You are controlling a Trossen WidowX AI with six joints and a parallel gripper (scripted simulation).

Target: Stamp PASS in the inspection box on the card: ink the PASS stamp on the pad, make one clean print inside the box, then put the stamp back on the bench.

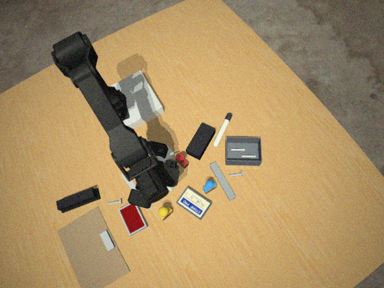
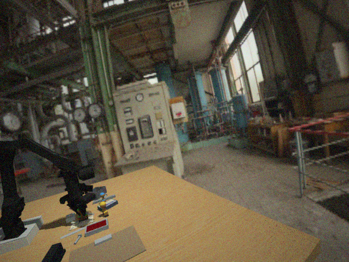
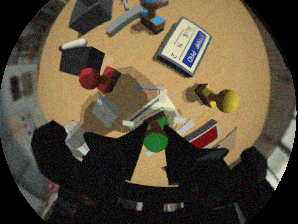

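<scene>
The cream card is 1 cm behind my gripper tip, 1 cm to the right of it and 3 cm below it. The rest, counted from my gripper tip: yellow stamp (10 cm ahead, 1 cm below); green-knobbed stamp (right at my gripper tip); red stamp (4 cm behind, 10 cm to the left, 1 cm below).
</scene>
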